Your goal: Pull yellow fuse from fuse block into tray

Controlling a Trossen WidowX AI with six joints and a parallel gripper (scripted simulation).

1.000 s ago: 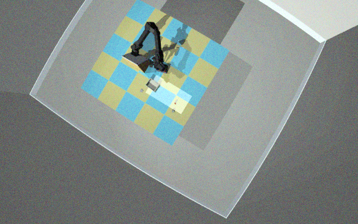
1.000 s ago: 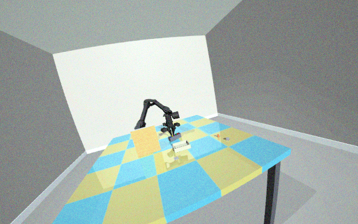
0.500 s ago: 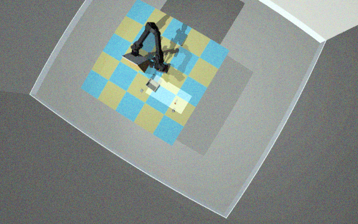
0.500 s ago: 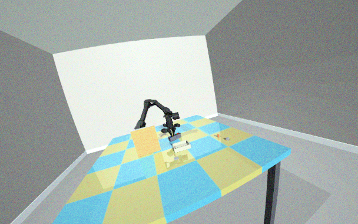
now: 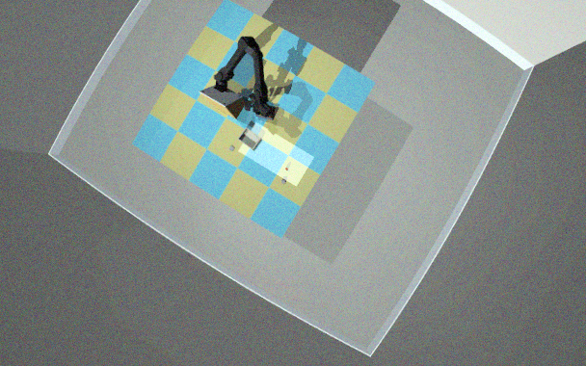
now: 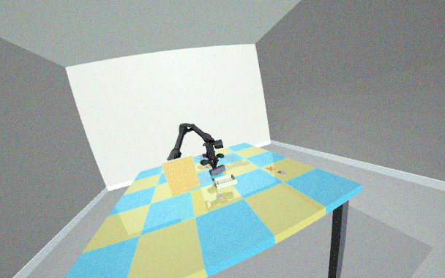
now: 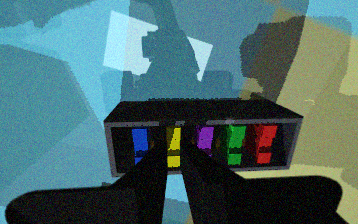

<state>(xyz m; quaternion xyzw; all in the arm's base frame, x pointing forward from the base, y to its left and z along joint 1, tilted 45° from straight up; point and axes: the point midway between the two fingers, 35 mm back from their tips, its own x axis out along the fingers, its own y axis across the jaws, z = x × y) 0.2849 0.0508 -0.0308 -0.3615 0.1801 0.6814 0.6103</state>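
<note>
Right now my gripper tip is 19 cm to the left of the tray, 3 cm above it and 2 cm short of it. The rest, counted from my gripper tip: yellow fuse: 1 cm below.
</note>
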